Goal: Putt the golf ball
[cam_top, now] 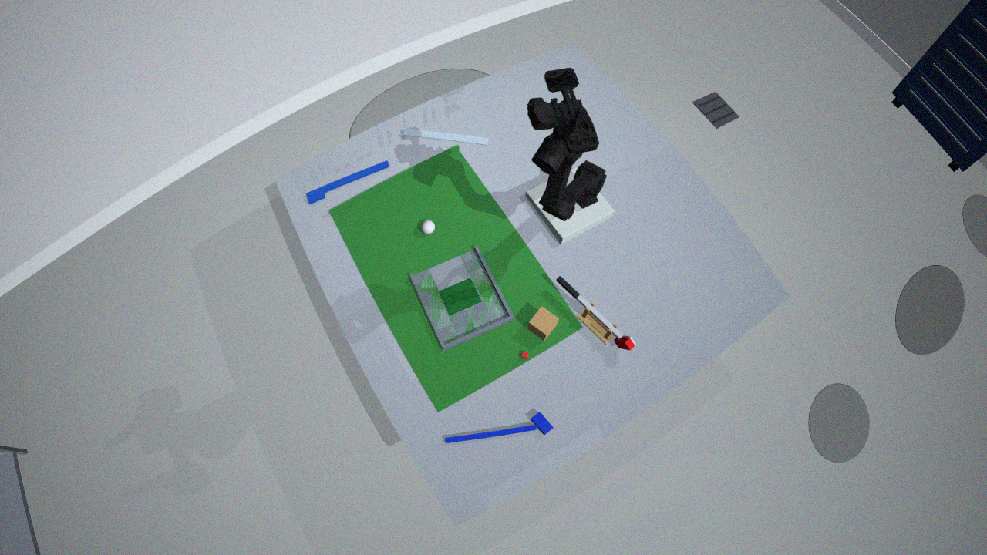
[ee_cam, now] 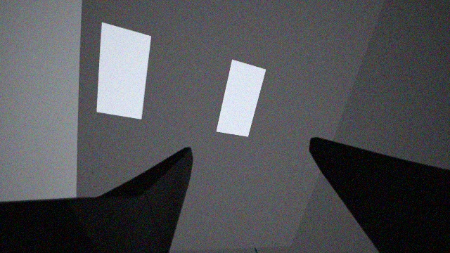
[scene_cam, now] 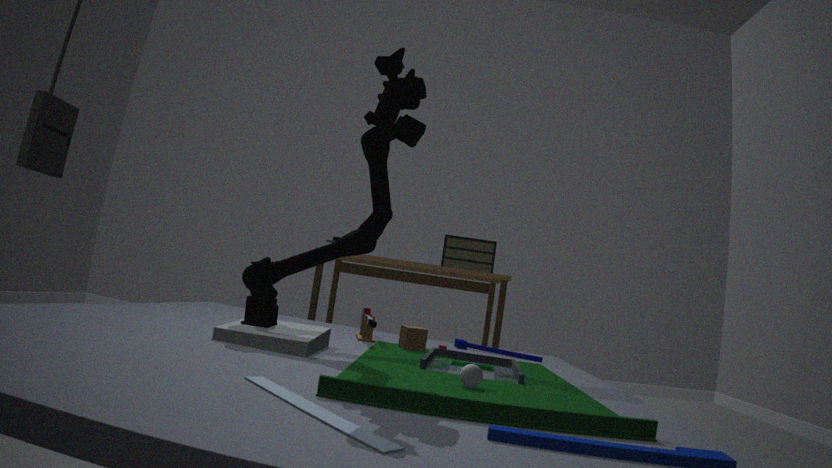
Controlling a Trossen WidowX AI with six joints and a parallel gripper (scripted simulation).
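Right now the red putter is 40 mm behind my gripper tip, 240 mm to the left of it and 700 mm below it. From my gripper tip the other things lie so: red marker (190 mm ahead, 230 mm to the left, 750 mm below); then tan box (110 mm ahead, 180 mm to the left, 730 mm below); then white golf ball (250 mm ahead, 250 mm to the right, 740 mm below).
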